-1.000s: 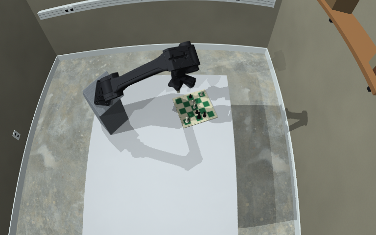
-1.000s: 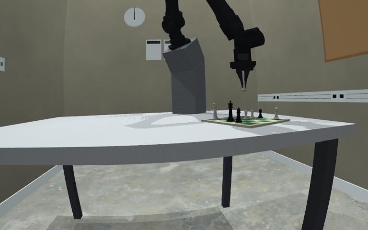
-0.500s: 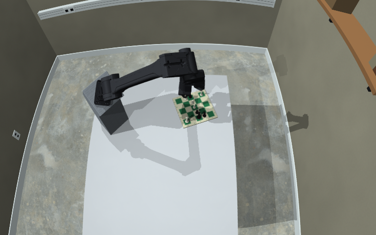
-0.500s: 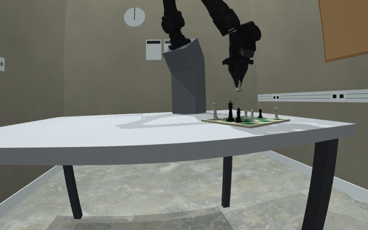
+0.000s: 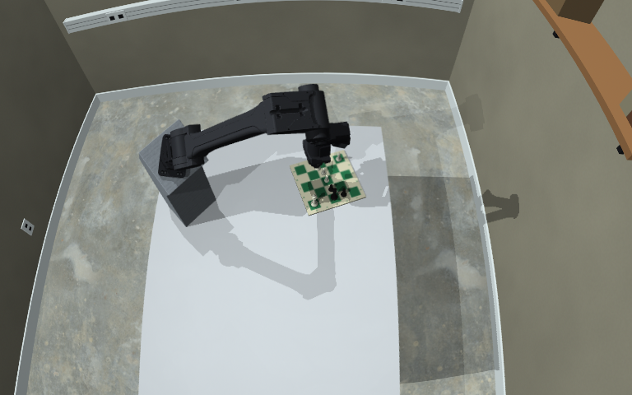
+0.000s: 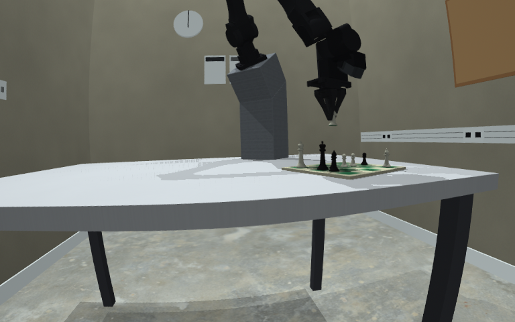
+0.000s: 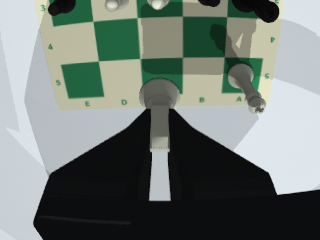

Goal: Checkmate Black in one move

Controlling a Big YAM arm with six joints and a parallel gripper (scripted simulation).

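Right now the green-and-cream chessboard is 4 cm ahead of my hand, 1 cm to the left of it and 13 cm below it. From my hand the other things lie so: black king: 6 cm ahead, 6 cm to the right, 9 cm below; black bishop: 9 cm ahead, 6 cm to the right, 10 cm below; white chess piece: 1 cm ahead, 1 cm below.
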